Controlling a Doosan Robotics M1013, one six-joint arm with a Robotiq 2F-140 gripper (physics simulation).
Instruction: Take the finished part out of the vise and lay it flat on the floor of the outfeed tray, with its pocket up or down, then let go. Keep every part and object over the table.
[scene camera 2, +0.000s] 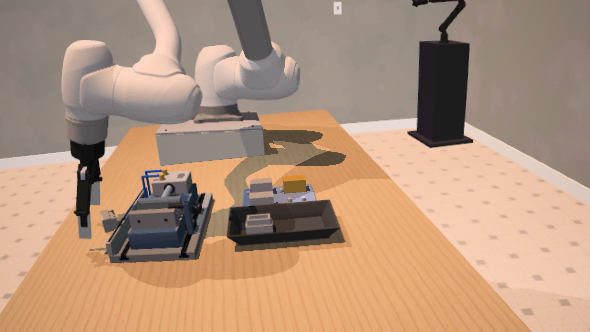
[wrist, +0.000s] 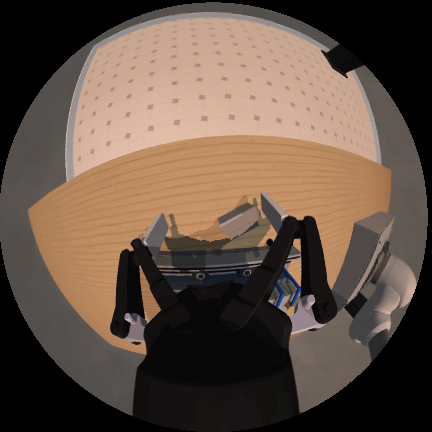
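Pixels of known places: gripper, fingertip midpoint: (scene camera 2: 90, 220) (wrist: 211, 210); arm's base, origin of the base link: (scene camera 2: 217, 117) (wrist: 375, 263).
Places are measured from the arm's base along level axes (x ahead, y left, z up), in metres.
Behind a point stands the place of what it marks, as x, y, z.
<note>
The vise (scene camera 2: 155, 220) {0.786, -0.175, -0.012} (wrist: 225, 257) {0.659, -0.262, -0.059} stands on a grey base plate at the table's left; whether a part sits between its jaws cannot be made out. A small grey block (scene camera 2: 108, 220) {0.656, -0.310, -0.060} (wrist: 240, 221) {0.627, -0.323, -0.056} lies tilted close beside the base plate's outer left edge, outside the vise. My gripper (scene camera 2: 90, 214) {0.668, -0.350, -0.047} (wrist: 211, 210) {0.668, -0.350, -0.047} is open and empty, pointing down to the left of the vise, with its fingertips above the table. In the wrist view the block shows between the fingertips, nearer the right one. The black outfeed tray (scene camera 2: 300, 236) {0.841, 0.127, -0.069} holds a grey part (scene camera 2: 259, 223) {0.787, 0.047, -0.053} with its pocket up at its left end.
Behind the tray is a light blue rack plate with grey blocks (scene camera 2: 261, 186) {0.578, 0.082, -0.056} and a yellow block (scene camera 2: 294, 184) {0.589, 0.170, -0.058}. Blue pipes (scene camera 2: 145, 182) {0.589, -0.217, 0.001} (wrist: 295, 290) {0.545, -0.187, 0.000} rise at the vise's back left. The robot's pedestal box (scene camera 2: 210, 142) {0.227, -0.038, -0.025} (wrist: 367, 245) {0.219, -0.168, -0.010} stands farther back. The table's left edge runs near the gripper.
</note>
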